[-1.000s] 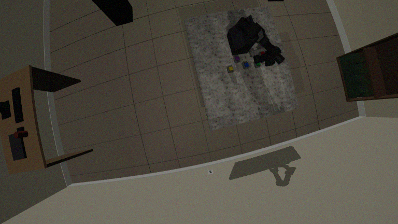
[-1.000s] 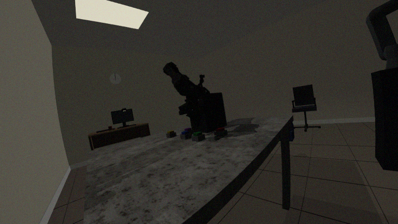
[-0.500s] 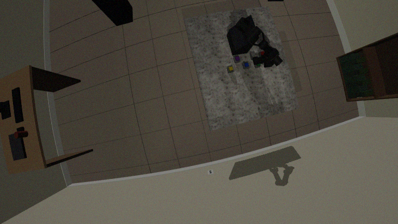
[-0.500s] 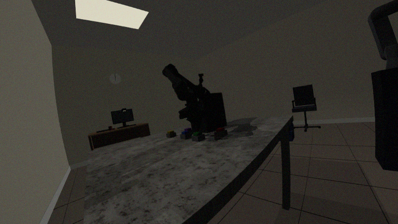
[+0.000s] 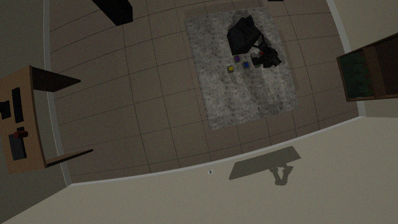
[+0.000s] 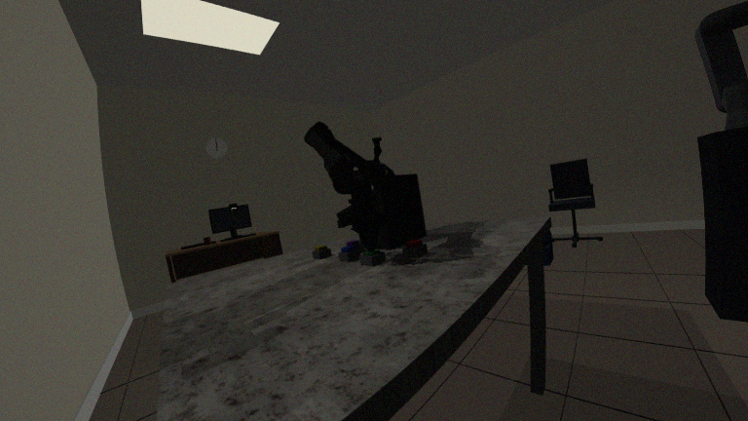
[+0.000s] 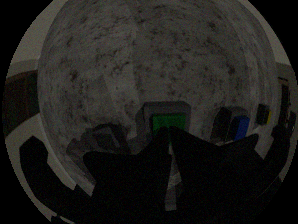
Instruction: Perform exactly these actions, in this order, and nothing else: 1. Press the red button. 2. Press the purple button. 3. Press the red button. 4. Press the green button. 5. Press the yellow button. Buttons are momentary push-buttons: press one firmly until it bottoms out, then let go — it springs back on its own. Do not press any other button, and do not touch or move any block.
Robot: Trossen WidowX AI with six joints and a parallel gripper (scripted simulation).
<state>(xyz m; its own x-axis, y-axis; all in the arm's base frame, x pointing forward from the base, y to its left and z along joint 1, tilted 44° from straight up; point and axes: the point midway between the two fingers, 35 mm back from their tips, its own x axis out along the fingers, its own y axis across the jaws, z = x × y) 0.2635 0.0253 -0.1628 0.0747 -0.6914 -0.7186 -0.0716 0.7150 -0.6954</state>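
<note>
The green button lies 1 cm below my gripper tip. Also, from my gripper tip: blue button (11 cm to the right); red button (10 cm behind, 7 cm to the left); light grey block (8 cm to the left, 3 cm behind, 2 cm below).
</note>
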